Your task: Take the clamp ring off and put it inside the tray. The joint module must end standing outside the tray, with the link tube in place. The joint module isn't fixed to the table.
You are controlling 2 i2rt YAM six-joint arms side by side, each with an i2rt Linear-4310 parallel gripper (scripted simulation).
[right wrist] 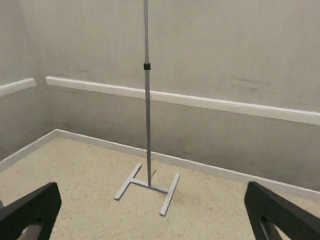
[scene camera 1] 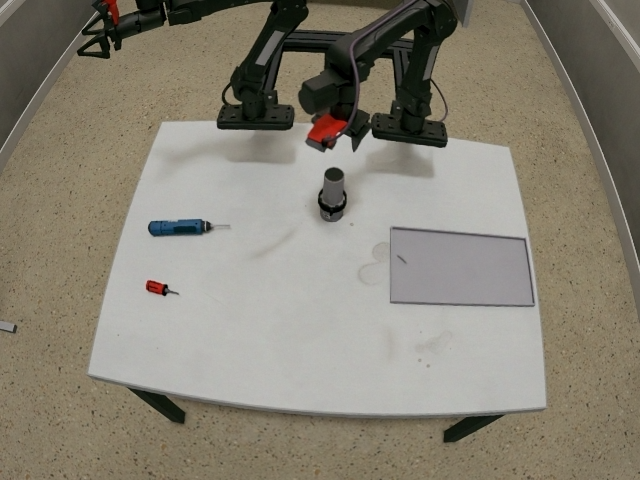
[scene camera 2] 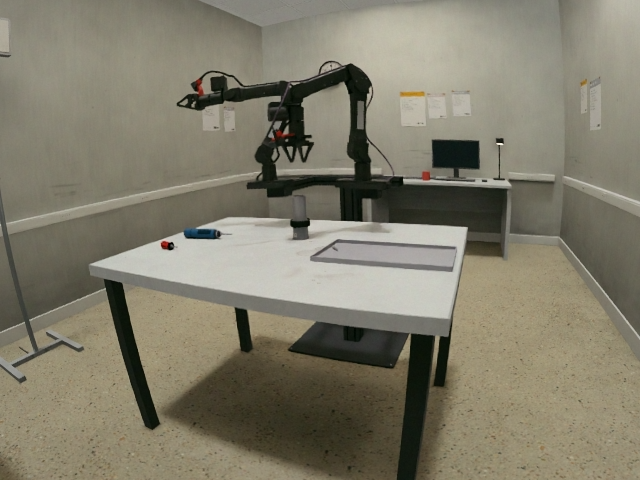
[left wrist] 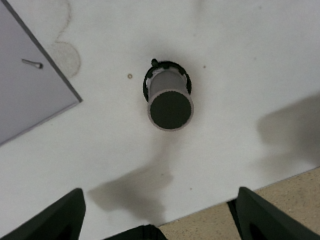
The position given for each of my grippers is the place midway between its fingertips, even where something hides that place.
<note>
I see my left gripper [left wrist: 160, 196], my right gripper [right wrist: 153, 190], a grey link tube [scene camera 1: 333, 184], a grey tray [scene camera 1: 443, 266] and a blue electric screwdriver [scene camera 1: 184, 226].
The grey link tube also shows in the left wrist view [left wrist: 170, 108]. The grey tray is seen too in scene camera 2 [scene camera 2: 429, 257]. The right wrist view misses the grey link tube: it is out of frame. The right wrist view does not show the grey tray: it is out of frame.
</note>
